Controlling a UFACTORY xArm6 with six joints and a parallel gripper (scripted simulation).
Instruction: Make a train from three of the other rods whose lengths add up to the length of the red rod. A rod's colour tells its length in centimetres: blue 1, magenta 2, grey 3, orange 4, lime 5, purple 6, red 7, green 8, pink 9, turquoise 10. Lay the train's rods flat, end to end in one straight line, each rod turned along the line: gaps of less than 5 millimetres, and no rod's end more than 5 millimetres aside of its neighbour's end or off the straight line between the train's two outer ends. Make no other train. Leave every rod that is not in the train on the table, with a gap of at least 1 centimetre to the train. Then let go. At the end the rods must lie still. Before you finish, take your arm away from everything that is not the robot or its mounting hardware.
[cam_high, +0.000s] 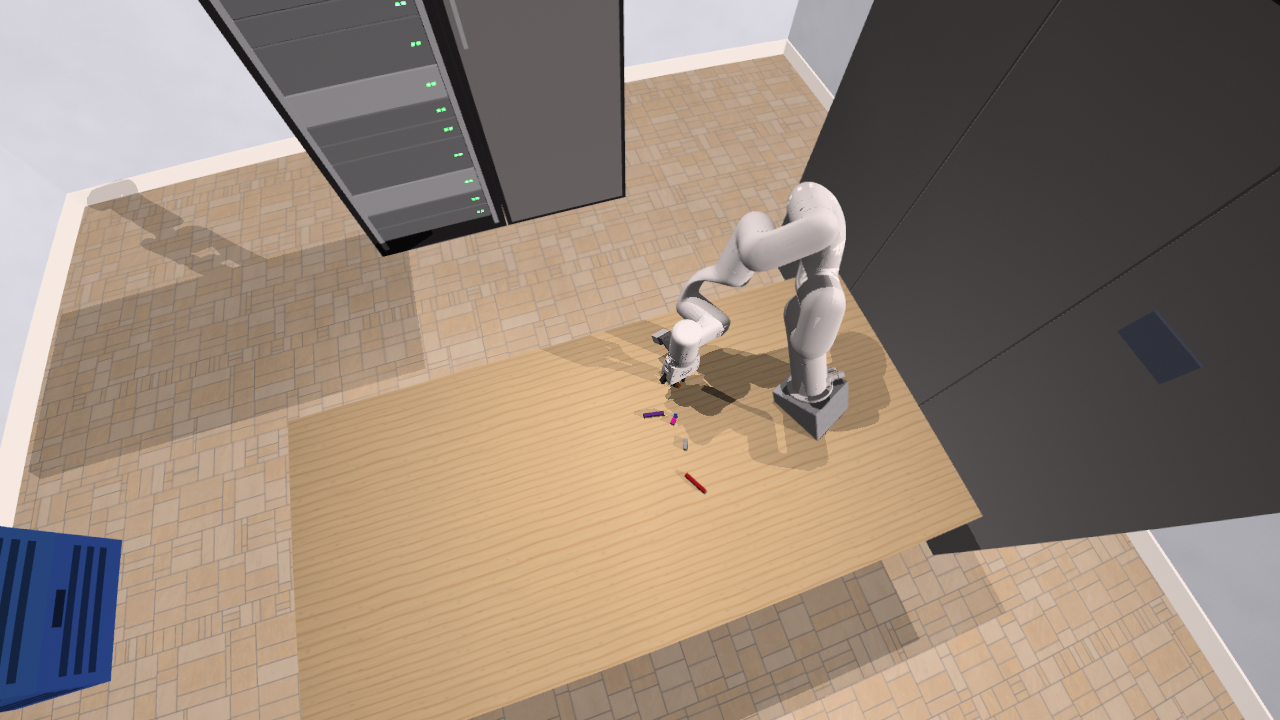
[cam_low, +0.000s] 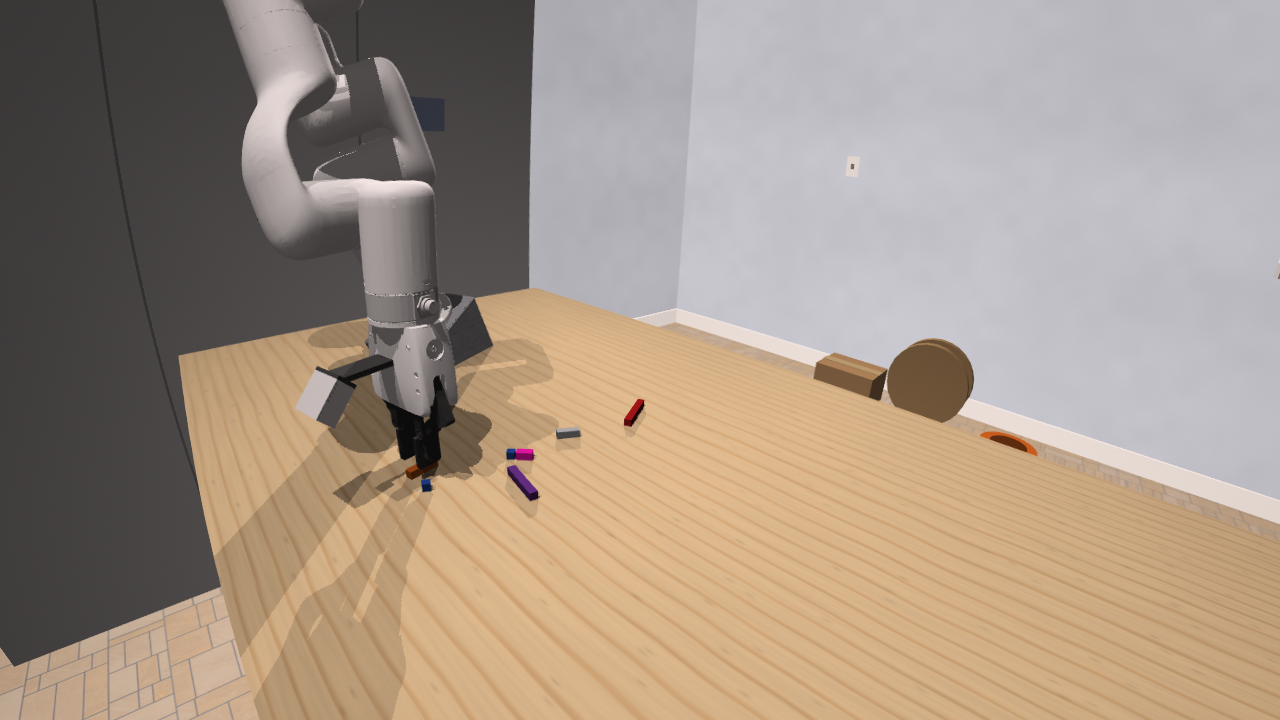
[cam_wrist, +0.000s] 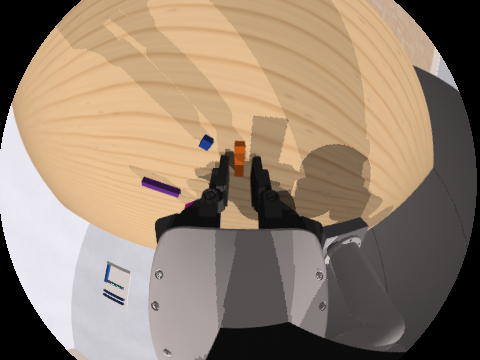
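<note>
My hand is 30 mm above the orange rod. From my hand the other things lie so: purple rod 90 mm ahead, 80 mm to the left, 30 mm below; magenta rod 120 mm to the left, 40 mm ahead, 30 mm below; grey rod 190 mm to the left, 30 mm below, 20 mm ahead.
</note>
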